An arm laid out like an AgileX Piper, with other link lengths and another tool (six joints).
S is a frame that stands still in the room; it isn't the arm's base.
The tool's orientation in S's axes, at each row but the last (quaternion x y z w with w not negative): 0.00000, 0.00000, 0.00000, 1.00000; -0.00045, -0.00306, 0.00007, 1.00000; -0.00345, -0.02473, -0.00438, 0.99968; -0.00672, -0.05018, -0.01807, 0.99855; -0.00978, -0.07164, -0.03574, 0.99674; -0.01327, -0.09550, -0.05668, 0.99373; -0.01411, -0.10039, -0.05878, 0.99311; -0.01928, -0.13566, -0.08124, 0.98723; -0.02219, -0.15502, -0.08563, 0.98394
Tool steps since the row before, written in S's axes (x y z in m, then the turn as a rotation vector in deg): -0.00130, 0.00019, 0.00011, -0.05, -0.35, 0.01; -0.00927, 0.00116, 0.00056, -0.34, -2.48, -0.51; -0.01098, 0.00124, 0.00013, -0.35, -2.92, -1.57; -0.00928, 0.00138, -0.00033, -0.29, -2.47, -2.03; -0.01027, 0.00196, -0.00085, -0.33, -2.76, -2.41; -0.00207, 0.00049, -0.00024, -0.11, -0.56, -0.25; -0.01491, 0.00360, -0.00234, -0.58, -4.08, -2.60; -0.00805, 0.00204, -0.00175, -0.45, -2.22, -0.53; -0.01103, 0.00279, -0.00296, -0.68, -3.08, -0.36
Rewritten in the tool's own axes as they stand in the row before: -0.00130, 0.00019, 0.00011, -0.05, -0.35, 0.01; -0.00927, 0.00116, 0.00062, -0.34, -2.48, -0.51; -0.01097, 0.00114, 0.00068, -0.40, -2.91, -1.57; -0.00931, 0.00104, 0.00062, -0.40, -2.46, -2.03; -0.01040, 0.00122, 0.00067, -0.48, -2.74, -2.41; -0.00212, 0.00025, 0.00017, -0.09, -0.56, -0.25; -0.01539, 0.00183, 0.00080, -0.62, -4.08, -2.59; -0.00844, 0.00071, 0.00057, -0.23, -2.26, -0.52; -0.01170, 0.00086, 0.00070, -0.25, -3.14, -0.35
